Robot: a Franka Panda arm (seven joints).
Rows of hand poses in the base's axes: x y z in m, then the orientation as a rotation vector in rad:
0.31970 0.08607 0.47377 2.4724 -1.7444 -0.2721
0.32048 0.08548 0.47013 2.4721 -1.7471 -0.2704
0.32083 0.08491 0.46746 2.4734 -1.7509 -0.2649
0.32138 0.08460 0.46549 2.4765 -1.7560 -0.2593
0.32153 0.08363 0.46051 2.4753 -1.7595 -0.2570
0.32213 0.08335 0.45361 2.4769 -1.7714 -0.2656
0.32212 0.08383 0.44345 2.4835 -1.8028 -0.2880
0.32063 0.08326 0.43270 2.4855 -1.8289 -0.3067
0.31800 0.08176 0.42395 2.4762 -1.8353 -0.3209
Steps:
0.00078 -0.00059 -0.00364 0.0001 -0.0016 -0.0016
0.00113 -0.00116 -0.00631 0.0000 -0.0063 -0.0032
0.00168 -0.00147 -0.00828 0.0016 -0.0124 -0.0050
0.00183 -0.00244 -0.01326 0.0012 -0.0141 -0.0073
0.00243 -0.00272 -0.02016 0.0108 -0.0150 -0.0141
0.00242 -0.00224 -0.03032 0.0377 -0.0188 -0.0310
0.00093 -0.00281 -0.04107 0.0579 -0.0204 -0.0461
-0.00170 -0.00431 -0.04982 0.0608 -0.0114 -0.0532

